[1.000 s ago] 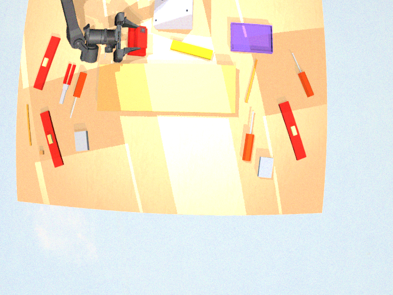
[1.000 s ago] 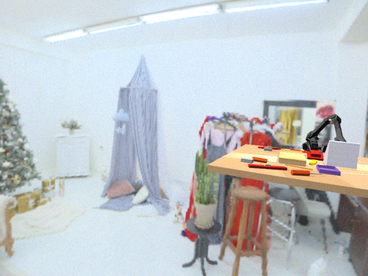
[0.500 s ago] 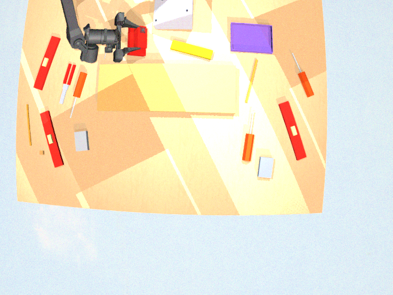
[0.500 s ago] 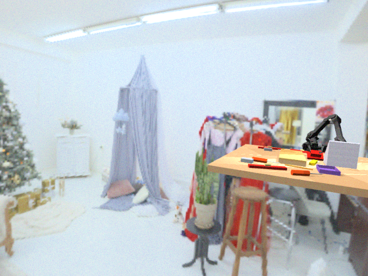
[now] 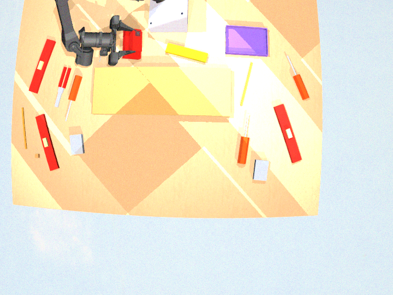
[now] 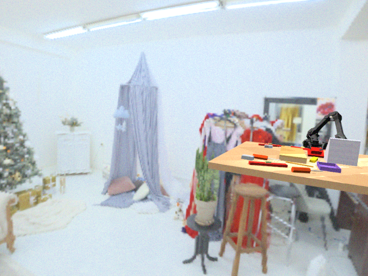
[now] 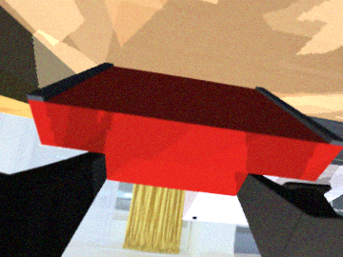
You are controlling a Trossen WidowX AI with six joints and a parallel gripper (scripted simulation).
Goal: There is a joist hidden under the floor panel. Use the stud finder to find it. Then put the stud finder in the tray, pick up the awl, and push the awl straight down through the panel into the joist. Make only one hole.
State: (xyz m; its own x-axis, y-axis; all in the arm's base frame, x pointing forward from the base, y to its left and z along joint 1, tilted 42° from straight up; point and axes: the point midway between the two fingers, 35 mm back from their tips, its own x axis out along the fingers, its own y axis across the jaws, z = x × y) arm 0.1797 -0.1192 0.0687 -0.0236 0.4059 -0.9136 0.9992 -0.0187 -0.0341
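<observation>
My gripper tip is 20 mm past the red stud finder and 10 mm above it. The rest, counted from my gripper tip: yellow block 190 mm to the left, 50 mm below, 40 mm ahead; then awl 140 mm to the right, 50 mm below, 10 mm ahead; then red two-handled tool 320 mm to the right, 160 mm ahead, 60 mm below.
</observation>
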